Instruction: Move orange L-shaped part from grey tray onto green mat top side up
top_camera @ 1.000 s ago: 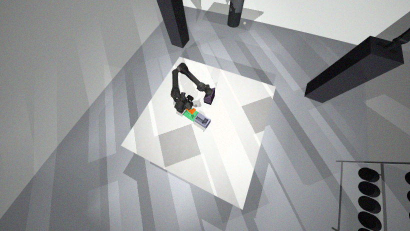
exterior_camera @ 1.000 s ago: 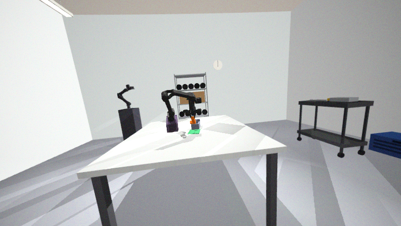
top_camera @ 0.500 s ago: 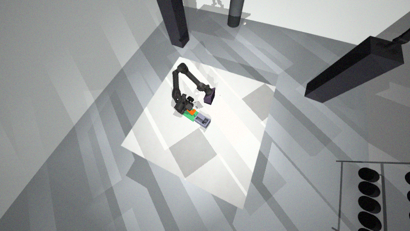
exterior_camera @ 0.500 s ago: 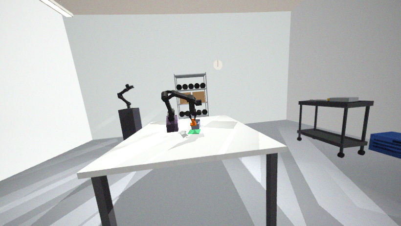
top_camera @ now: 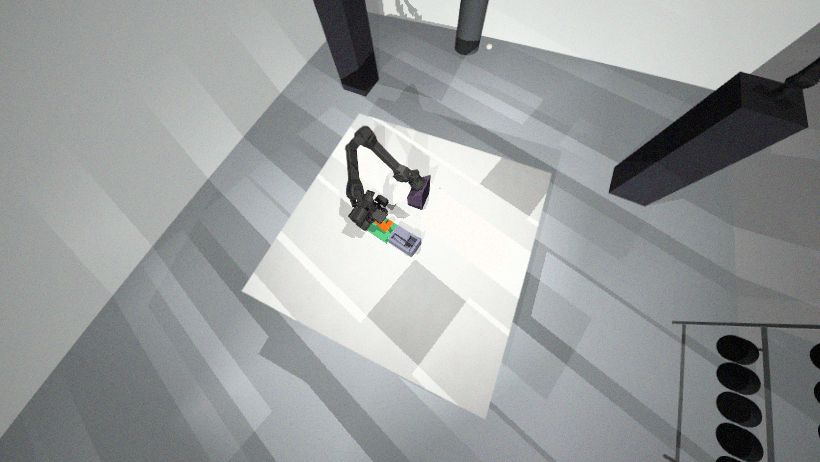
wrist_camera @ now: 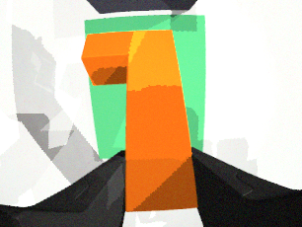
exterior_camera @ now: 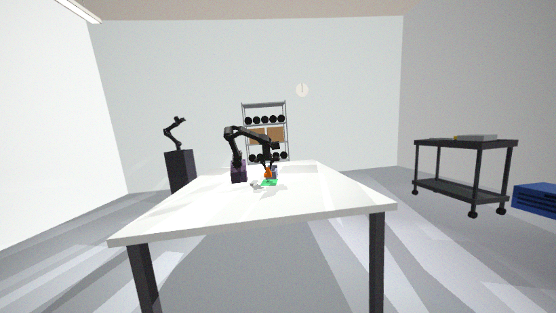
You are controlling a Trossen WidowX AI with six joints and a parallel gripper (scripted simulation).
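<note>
Right now the orange L-shaped part is 3 cm to the left of my gripper tip, 3 cm below it and 1 cm behind it. The rest, counted from my gripper tip: green mat 11 cm below, 2 cm to the left.
</note>
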